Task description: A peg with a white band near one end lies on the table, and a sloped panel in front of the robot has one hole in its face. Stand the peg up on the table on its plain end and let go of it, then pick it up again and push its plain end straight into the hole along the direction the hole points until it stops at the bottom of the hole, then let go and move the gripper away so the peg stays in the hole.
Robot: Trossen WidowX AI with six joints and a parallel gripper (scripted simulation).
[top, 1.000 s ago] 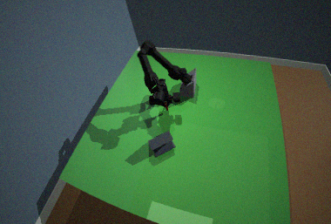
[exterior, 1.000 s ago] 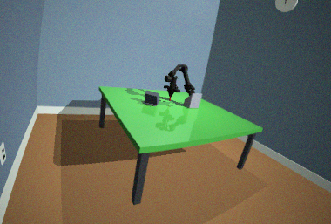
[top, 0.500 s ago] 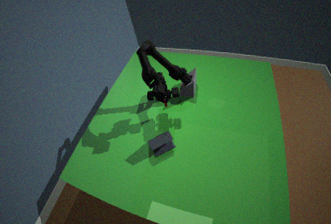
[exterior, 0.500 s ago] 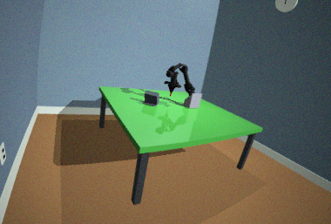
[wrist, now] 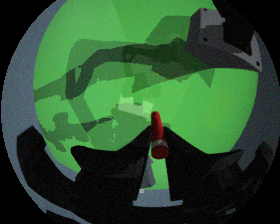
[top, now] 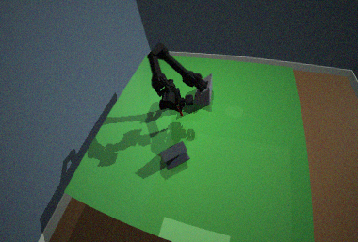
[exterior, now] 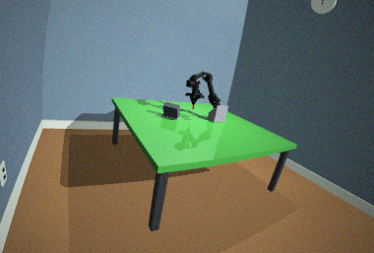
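Now: gripper tip 230 mm short of the sloped grey panel, 20 mm to the right of it and 50 mm above it. From my gripper tip the other things lie so: red peg: 20 mm above.
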